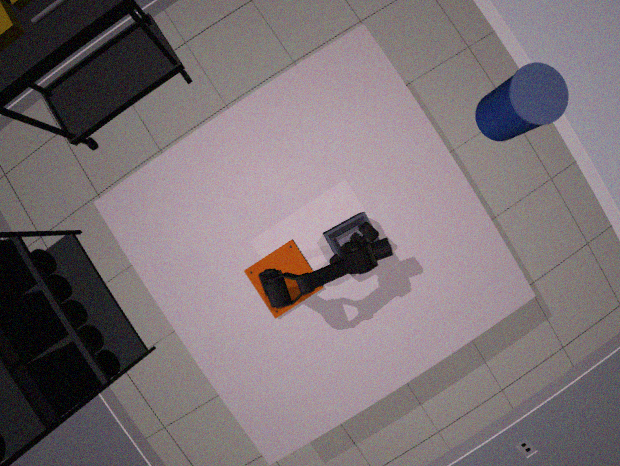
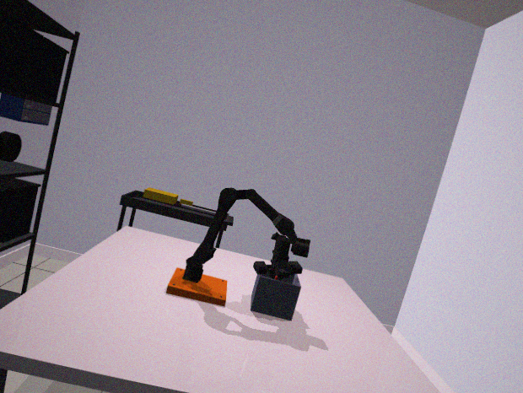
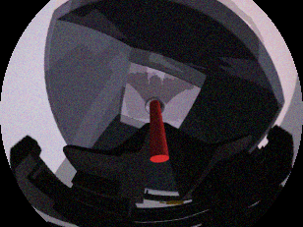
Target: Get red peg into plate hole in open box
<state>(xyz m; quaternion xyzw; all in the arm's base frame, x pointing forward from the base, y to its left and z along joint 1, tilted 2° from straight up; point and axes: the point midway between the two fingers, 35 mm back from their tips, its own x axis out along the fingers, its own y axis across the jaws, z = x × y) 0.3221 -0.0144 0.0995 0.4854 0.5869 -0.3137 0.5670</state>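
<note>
Now: gripper tip 10 mm to the left of the red peg. Also, from my gripper tip: plate: 40 mm below, 10 mm to the right, 10 mm ahead.
</note>
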